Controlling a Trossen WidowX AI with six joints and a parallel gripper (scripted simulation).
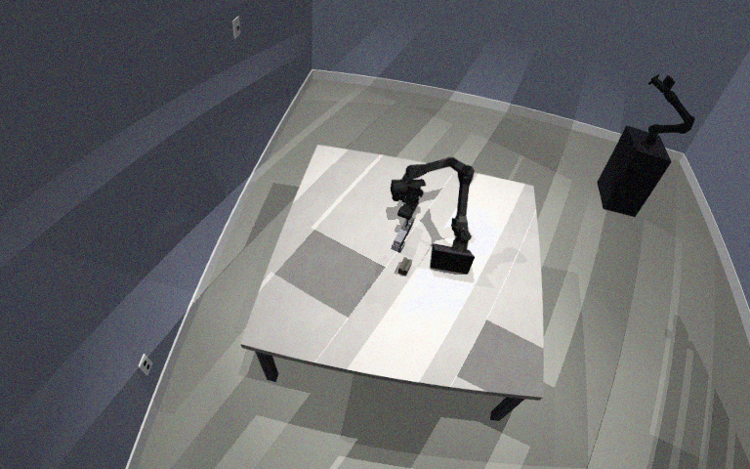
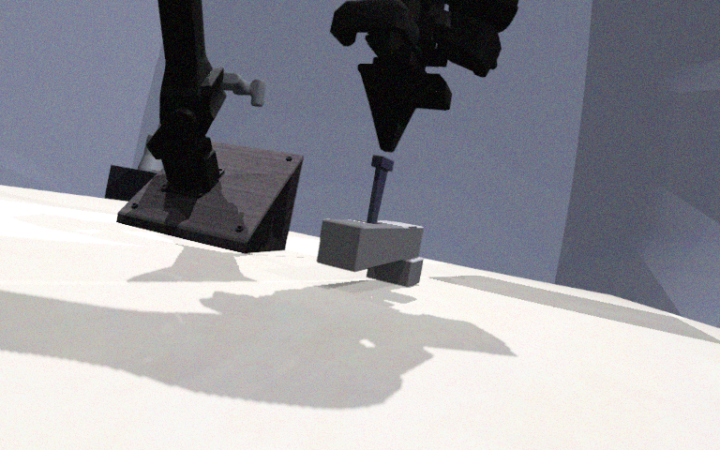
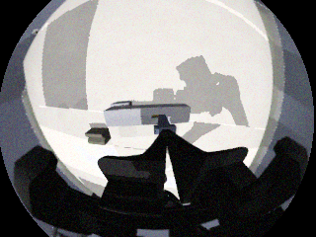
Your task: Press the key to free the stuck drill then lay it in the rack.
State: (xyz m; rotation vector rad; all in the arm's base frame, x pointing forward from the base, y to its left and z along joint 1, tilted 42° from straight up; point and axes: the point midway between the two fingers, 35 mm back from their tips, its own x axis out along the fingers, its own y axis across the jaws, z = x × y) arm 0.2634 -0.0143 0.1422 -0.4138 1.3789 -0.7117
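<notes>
The dark blue key lies 4 cm below my gripper tip. Round my gripper tip: grey block 1 cm ahead, 4 cm to the left, 9 cm below.
</notes>
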